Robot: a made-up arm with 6 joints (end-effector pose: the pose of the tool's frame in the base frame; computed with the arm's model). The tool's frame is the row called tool.
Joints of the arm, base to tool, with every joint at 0 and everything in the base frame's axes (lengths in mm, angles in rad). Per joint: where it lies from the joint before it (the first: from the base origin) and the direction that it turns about. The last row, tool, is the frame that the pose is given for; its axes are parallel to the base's.
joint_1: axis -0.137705 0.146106 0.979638 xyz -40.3 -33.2 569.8
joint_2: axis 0 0 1 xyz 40.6 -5.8 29.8
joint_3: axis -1 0 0 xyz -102.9 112.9 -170.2
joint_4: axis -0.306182 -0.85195 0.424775 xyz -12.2 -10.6 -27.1
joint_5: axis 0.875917 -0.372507 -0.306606 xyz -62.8 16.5 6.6
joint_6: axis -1 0 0 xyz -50.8 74.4 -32.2
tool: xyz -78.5 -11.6 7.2
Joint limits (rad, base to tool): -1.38..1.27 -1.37..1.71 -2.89..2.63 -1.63..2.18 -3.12..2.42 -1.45..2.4
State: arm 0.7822 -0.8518 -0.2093 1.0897 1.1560 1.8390
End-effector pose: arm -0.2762 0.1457 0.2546 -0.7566 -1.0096 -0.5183
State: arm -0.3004 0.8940 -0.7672 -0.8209 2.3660 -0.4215
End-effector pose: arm -0.1386 -0.0628 0.5861 2.1924 0.1441 -1.9517
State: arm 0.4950 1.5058 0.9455 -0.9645 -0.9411 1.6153
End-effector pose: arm -0.1565 -0.3504 0.4768 2.3005 1.1335 -0.7979
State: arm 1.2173 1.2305 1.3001 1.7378 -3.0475 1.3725
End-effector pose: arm 0.1945 -0.0897 0.5069 -0.3255 -0.7895 -2.8074
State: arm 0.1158 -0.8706 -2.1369 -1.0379 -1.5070 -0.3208
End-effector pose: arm -0.1733 0.0795 0.3636 1.2064 -0.1460 1.0281
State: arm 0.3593 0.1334 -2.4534 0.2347 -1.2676 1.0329
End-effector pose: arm -0.3677 -0.0433 0.4802 0.2134 -0.2545 0.6624
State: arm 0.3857 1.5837 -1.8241 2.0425 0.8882 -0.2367
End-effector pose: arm -0.2948 -0.2271 0.4472 2.7948 -0.1817 0.2379
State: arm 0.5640 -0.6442 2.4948 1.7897 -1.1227 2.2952
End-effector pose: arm -0.0731 0.1192 0.6653 -0.3673 1.2316 -0.3022
